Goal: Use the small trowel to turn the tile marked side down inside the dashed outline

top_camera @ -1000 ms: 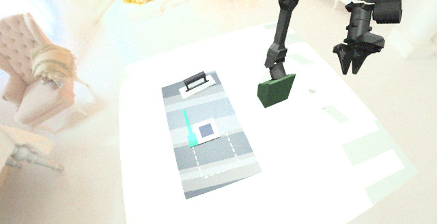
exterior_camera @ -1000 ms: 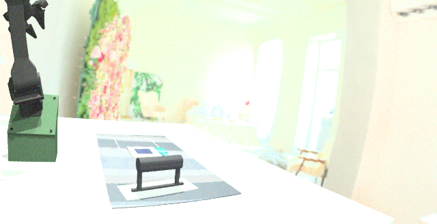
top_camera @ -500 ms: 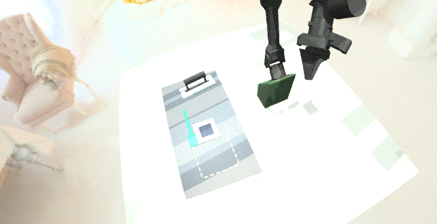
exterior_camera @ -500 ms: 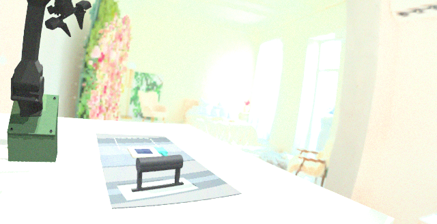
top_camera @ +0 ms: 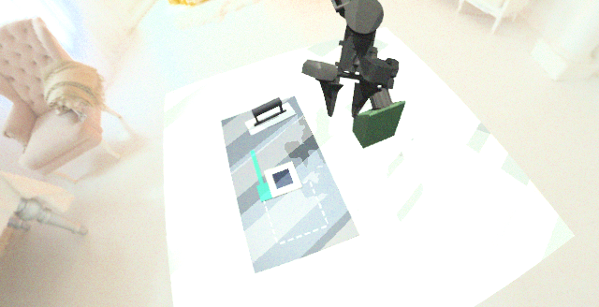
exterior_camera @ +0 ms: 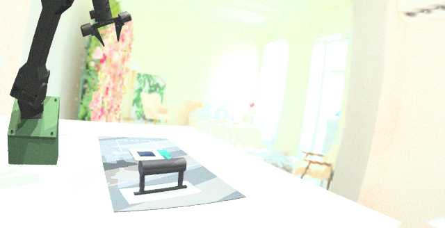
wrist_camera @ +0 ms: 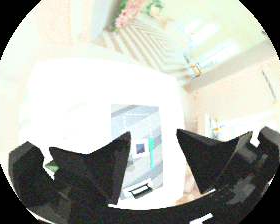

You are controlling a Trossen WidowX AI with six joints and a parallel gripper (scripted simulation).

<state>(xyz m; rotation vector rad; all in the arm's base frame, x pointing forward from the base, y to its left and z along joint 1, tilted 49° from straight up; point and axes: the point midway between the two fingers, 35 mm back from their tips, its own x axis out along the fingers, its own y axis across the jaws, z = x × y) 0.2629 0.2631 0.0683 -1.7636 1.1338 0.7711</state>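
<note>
My gripper tip is now 10 cm short of the trowel, 41 cm to the left of it and 35 cm above it. From my gripper tip the other things lie so: teal l-shaped strip (21 cm ahead, 17 cm to the right, 39 cm below); tile (14 cm ahead, 13 cm to the right, 39 cm below); grey mat (14 cm ahead, 18 cm to the right, 41 cm below).
</note>
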